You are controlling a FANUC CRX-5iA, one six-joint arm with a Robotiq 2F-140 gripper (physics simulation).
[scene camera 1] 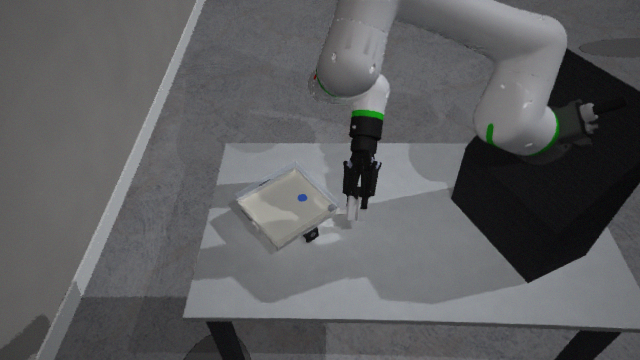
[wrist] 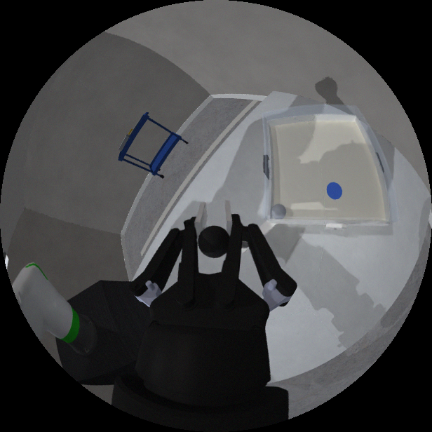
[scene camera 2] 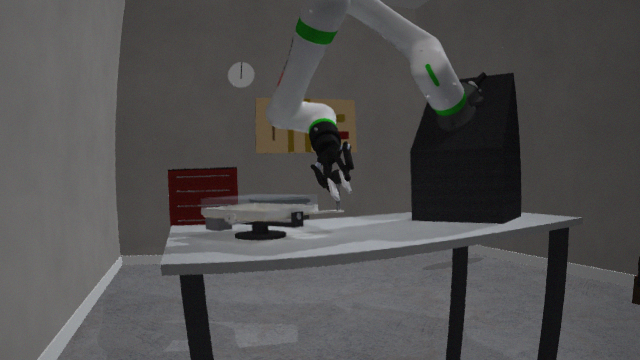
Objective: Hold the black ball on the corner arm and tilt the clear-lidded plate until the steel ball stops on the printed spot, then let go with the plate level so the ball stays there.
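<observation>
The cream plate [scene camera 1: 265, 210] [scene camera 2: 250, 212] [wrist: 305, 140] with its clear lid sits on a black pivot stand [scene camera 2: 260, 235]. It looks near level in the second scene view; a slight tilt is hard to judge. The steel ball [scene camera 1: 332, 207] [wrist: 278, 211] rests in the plate's corner nearest my gripper, away from the blue printed spot [scene camera 1: 302, 197] [wrist: 334, 190]. A thin corner arm [scene camera 1: 342, 211] [scene camera 2: 330, 211] reaches from that corner to below my fingers. My gripper [scene camera 1: 357, 207] [scene camera 2: 341, 189] [wrist: 215, 209] is shut on the black ball [wrist: 214, 241], which is hidden in the scene views.
A small black block [scene camera 1: 311, 234] [scene camera 2: 297, 218] is at the plate's side. The white table [scene camera 1: 400, 280] [scene camera 2: 400, 235] carries a large black pedestal [scene camera 1: 530, 225] [scene camera 2: 465, 185] on the right. A red drawer cabinet [scene camera 2: 202, 187] stands behind the table.
</observation>
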